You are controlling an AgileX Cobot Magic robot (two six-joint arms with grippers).
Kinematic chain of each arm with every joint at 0, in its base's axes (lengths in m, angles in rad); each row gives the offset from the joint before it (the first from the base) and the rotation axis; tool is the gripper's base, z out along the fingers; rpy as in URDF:
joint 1: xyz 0 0 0.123 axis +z
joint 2: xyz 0 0 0 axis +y
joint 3: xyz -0.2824 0 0.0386 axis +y
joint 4: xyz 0.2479 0 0.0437 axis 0.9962 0 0.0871
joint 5: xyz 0 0 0 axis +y
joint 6: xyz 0.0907 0 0.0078 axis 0.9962 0 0.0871
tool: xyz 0 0 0 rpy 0 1.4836 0
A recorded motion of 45 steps. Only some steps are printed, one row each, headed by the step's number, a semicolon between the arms.
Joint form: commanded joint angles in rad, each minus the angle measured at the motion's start. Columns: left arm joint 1, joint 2, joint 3, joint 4, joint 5, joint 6; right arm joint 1, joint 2, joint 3, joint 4, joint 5, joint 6.
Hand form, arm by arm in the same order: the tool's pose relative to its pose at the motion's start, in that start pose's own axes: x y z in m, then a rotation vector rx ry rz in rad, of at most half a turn. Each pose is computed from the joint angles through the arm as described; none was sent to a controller.
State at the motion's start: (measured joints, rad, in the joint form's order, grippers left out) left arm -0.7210 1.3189 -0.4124 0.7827 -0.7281 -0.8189; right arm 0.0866 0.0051 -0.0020 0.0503 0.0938 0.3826
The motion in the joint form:
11: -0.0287 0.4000 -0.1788 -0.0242 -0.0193 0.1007; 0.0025 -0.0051 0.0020 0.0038 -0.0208 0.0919
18: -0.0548 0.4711 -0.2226 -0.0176 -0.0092 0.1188; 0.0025 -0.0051 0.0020 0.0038 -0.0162 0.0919
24: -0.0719 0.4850 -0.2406 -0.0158 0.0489 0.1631; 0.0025 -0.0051 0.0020 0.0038 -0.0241 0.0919
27: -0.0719 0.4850 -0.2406 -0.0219 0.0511 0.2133; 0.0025 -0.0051 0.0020 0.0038 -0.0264 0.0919
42: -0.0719 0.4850 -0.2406 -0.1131 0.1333 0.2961; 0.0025 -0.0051 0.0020 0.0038 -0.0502 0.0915
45: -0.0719 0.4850 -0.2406 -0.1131 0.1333 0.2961; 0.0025 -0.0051 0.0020 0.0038 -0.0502 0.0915
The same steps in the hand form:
11: 0.0367 0.0364 0.0729 -0.0006 0.1766 -0.0122; -0.0013 0.0007 -0.0004 -0.0126 -0.0204 0.0957
18: 0.0467 0.0374 0.0889 0.0186 0.2188 0.0068; -0.0009 0.0005 -0.0003 -0.0107 -0.0162 0.0957
24: 0.0508 0.0376 0.0938 0.0039 0.2650 0.0643; -0.0016 0.0008 -0.0004 -0.0140 -0.0234 0.0957
27: 0.0508 0.0380 0.0938 0.0055 0.2643 0.1101; -0.0018 0.0009 -0.0004 -0.0149 -0.0255 0.0957
42: 0.0533 0.0465 0.0926 -0.0846 0.2996 0.1314; -0.0038 0.0017 -0.0005 -0.0247 -0.0472 0.0953
45: 0.0533 0.0465 0.0926 -0.0846 0.2996 0.1314; -0.0038 0.0017 -0.0005 -0.0247 -0.0472 0.0953

